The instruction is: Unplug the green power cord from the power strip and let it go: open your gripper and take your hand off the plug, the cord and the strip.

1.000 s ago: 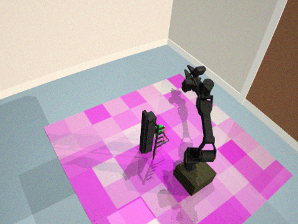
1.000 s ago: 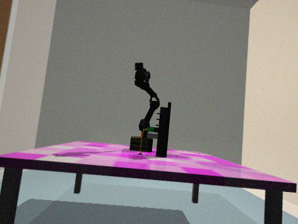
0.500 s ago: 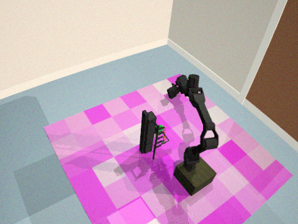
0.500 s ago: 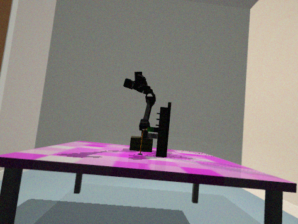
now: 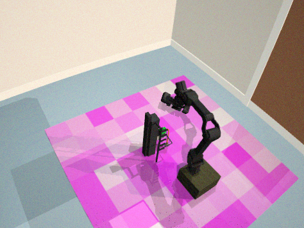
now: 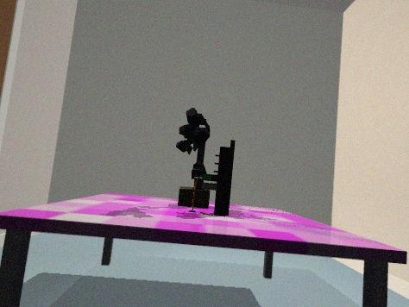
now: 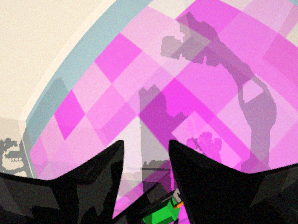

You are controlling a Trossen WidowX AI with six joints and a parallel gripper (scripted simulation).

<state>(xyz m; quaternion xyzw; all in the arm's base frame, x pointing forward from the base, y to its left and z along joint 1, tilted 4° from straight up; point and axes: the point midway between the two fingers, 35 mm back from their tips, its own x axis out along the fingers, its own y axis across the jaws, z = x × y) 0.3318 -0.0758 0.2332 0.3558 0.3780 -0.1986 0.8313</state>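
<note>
The green plug lies 11 cm to the left of my gripper tip, 10 cm below it and 7 cm behind it.
</note>
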